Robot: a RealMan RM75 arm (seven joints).
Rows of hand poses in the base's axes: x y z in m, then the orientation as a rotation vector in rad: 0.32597 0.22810 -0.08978 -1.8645 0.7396 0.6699; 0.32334 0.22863 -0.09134 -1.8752 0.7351 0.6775; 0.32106 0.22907 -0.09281 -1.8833 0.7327 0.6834; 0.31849 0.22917 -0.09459 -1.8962 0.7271 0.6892; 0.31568 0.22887 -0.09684 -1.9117 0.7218 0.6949; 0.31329 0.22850 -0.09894 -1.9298 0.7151 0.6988; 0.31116 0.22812 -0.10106 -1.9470 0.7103 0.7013; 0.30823 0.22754 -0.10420 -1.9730 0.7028 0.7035; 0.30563 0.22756 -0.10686 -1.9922 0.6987 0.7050; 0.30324 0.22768 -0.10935 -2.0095 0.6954 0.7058; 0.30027 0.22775 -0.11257 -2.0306 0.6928 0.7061; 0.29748 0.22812 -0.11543 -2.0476 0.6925 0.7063; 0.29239 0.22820 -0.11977 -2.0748 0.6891 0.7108; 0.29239 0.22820 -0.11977 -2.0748 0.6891 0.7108; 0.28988 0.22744 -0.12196 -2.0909 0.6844 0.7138; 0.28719 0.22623 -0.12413 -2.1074 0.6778 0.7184; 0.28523 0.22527 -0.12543 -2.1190 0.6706 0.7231
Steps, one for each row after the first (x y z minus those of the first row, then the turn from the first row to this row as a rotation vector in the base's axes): -0.00263 0.00053 -0.00156 -0.0068 0.0027 0.0105; -0.00491 0.00097 -0.00303 -0.0124 0.0053 0.0180; -0.00748 0.00107 -0.00481 -0.0208 0.0062 0.0292; -0.01029 0.00077 -0.00706 -0.0317 0.0070 0.0412; -0.01268 0.00040 -0.00916 -0.0445 0.0059 0.0543; -0.01481 0.00002 -0.01128 -0.0574 0.0048 0.0652; -0.01774 -0.00056 -0.01442 -0.0769 0.0020 0.0810; -0.02034 -0.00054 -0.01708 -0.0920 0.0006 0.0919; -0.02273 -0.00042 -0.01957 -0.1058 -0.0008 0.1011; -0.02570 -0.00035 -0.02279 -0.1232 -0.0023 0.1113; -0.02849 0.00002 -0.02565 -0.1380 -0.0027 0.1184; -0.03358 0.00010 -0.02999 -0.1602 -0.0016 0.1333; -0.03358 0.00010 -0.02999 -0.1602 -0.0016 0.1333; -0.03609 -0.00066 -0.03218 -0.1723 -0.0020 0.1438; -0.03878 -0.00187 -0.03435 -0.1839 -0.0021 0.1561; -0.04074 -0.00283 -0.03565 -0.1911 -0.0023 0.1669
